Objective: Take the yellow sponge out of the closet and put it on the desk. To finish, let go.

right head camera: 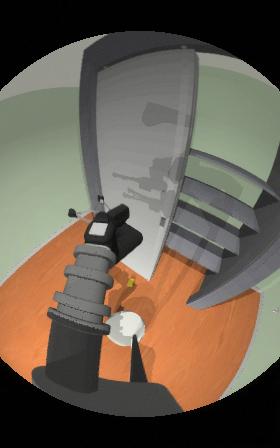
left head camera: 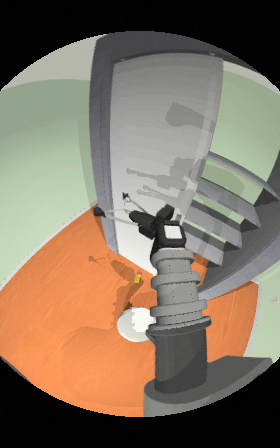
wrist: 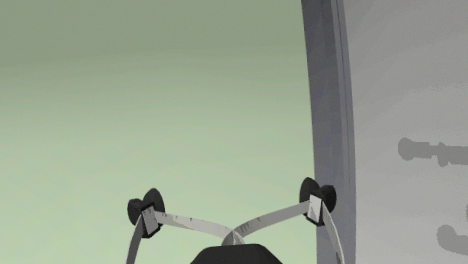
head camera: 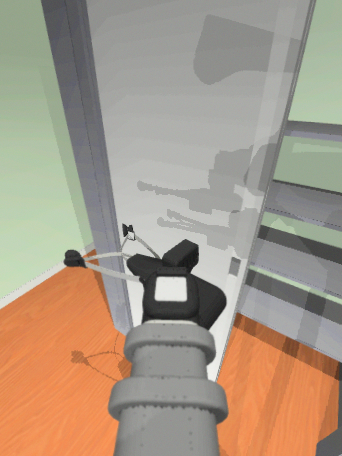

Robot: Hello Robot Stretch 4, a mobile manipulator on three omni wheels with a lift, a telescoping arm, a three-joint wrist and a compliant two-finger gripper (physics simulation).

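Places are measured from the robot's base along level axes (x up, y ahead, z left), in centimetres.
Pixels of known places: gripper, fingertip midpoint: (right head camera: 84,203) (left head camera: 108,201) (wrist: 232,199) (head camera: 97,240); robot's base, link origin: (right head camera: 125,327) (left head camera: 135,323).
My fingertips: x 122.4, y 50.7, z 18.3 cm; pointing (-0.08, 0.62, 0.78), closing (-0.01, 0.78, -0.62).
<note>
For each thing: its middle in the pictures, then the offset to it from my fingertips. "spot": a spot on its surface instead.
- yellow sponge, body centre: (right head camera: 130,282) (left head camera: 136,278) dx -122.9, dy +8.0, dz -18.7 cm
- grey closet, surface spot: (head camera: 87,150) (left head camera: 98,152) spot: dx +9.8, dy +49.7, dz +18.3 cm
- pale door panel, surface spot: (head camera: 190,125) spot: dx +22.3, dy +25.4, dz -22.6 cm
The yellow sponge (left head camera: 137,278) (right head camera: 130,282) lies on the wooden floor in front of the closet, below the arm. It does not show in the head or wrist views. My gripper (head camera: 101,245) (left head camera: 112,204) (right head camera: 86,206) (wrist: 232,199) is open and empty, its fingertips wide apart. It is raised well above the floor, in front of the closet's left edge. The grey closet (head camera: 87,150) (left head camera: 100,150) has a pale door panel (head camera: 190,125) (right head camera: 135,135) across its left part. The desk does not show in these views.
Closet shelves (head camera: 300,200) (left head camera: 220,197) show to the right of the door panel. A green wall (head camera: 30,150) (wrist: 150,125) stands on the left. A white round disc (left head camera: 131,330) (right head camera: 118,330) is low down beside the arm, nearer the robot than the sponge.
</note>
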